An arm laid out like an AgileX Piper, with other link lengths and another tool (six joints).
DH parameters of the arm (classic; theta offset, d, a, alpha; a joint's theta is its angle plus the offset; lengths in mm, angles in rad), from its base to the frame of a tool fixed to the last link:
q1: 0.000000 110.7 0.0 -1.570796
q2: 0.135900 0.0 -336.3 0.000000
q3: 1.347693 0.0 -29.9 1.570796
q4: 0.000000 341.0 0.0 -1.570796
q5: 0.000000 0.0 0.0 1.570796
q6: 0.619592 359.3 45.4 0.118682
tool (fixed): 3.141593 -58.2 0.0 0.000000
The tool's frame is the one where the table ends.
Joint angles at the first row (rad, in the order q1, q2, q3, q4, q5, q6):
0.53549, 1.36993, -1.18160, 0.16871, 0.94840, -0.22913
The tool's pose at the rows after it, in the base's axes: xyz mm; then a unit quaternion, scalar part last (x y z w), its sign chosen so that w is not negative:
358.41 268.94 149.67 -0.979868 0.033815 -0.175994 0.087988
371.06 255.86 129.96 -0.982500 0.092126 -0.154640 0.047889
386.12 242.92 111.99 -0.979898 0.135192 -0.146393 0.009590
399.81 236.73 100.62 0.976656 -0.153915 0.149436 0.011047
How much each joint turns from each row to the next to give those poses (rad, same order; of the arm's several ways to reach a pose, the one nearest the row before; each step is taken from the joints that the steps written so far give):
-0.00001, 0.06670, -0.03850, -0.09985, 0.03341, 0.16808
0.00000, 0.06570, -0.03397, -0.08386, 0.04213, 0.15115
0.00002, 0.06284, -0.03102, -0.07981, 0.02738, 0.11624
-0.00001, 0.04344, -0.02059, -0.04996, 0.00045, 0.05689

